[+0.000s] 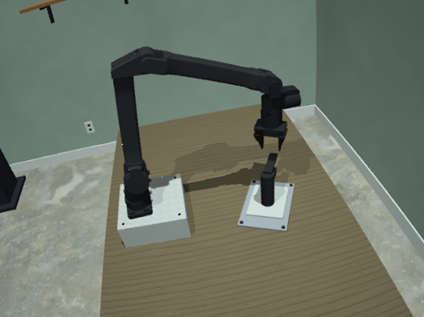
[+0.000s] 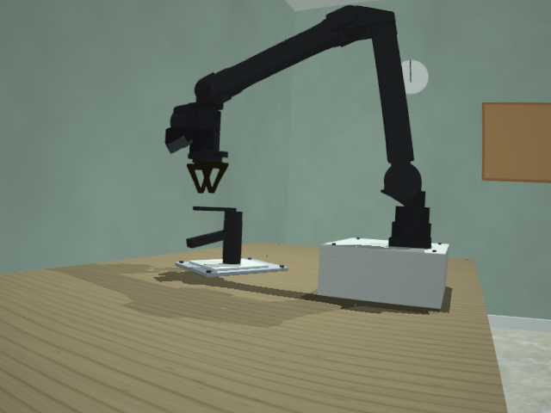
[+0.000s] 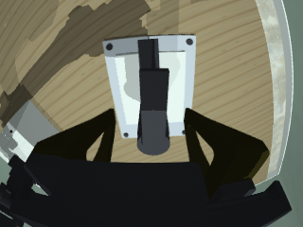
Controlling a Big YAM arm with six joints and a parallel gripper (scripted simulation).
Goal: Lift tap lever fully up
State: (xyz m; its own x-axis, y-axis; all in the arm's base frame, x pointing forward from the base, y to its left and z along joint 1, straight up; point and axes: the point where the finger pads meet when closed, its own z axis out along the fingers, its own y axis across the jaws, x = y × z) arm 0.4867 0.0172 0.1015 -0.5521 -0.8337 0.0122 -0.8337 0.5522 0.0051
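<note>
Now: hand 50 mm above the lever, 30 mm to the left of it and 10 mm past it. The rest, counted from my hand: black tap 100 mm below, 50 mm to the right, 30 mm behind.
</note>
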